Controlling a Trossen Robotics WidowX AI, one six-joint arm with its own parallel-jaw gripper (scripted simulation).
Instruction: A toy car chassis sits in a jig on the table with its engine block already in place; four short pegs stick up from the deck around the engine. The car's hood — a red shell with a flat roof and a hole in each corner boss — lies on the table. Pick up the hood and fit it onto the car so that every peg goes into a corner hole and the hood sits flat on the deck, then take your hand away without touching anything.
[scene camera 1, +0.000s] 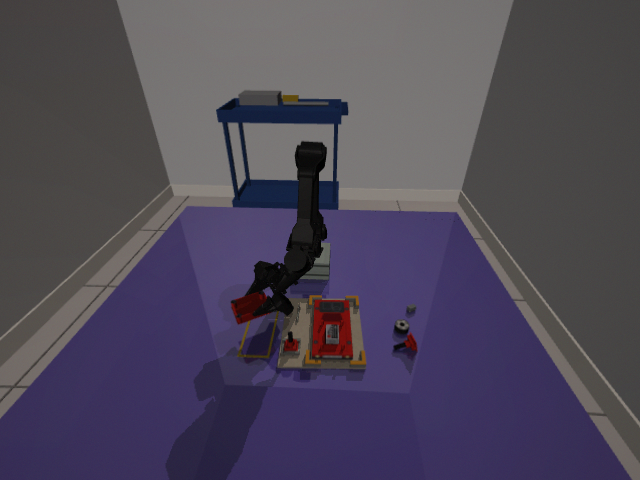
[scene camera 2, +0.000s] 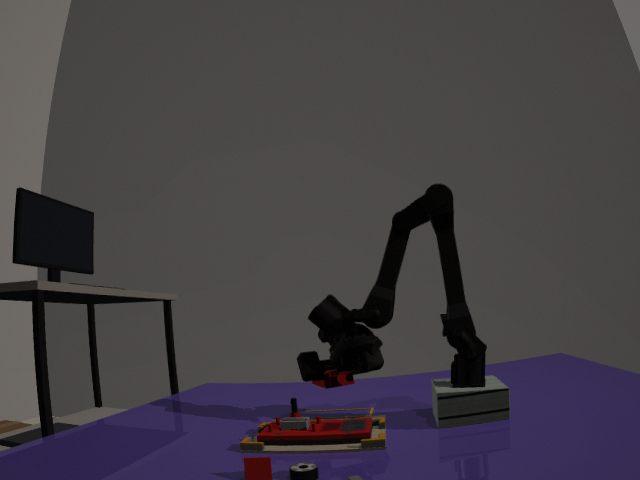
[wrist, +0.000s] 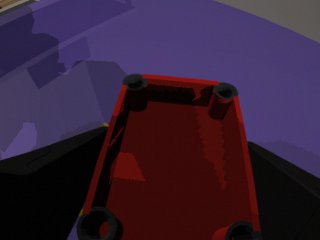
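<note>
There's a red hood (scene camera 1: 243, 307) here, and you'd find the hood (wrist: 175, 153) in the wrist view too. It's held by my gripper (scene camera 2: 331, 376), and that gripper (scene camera 1: 248, 306) is visible from scene camera 1 as well, plus the wrist view has my gripper (wrist: 176, 141).
</note>
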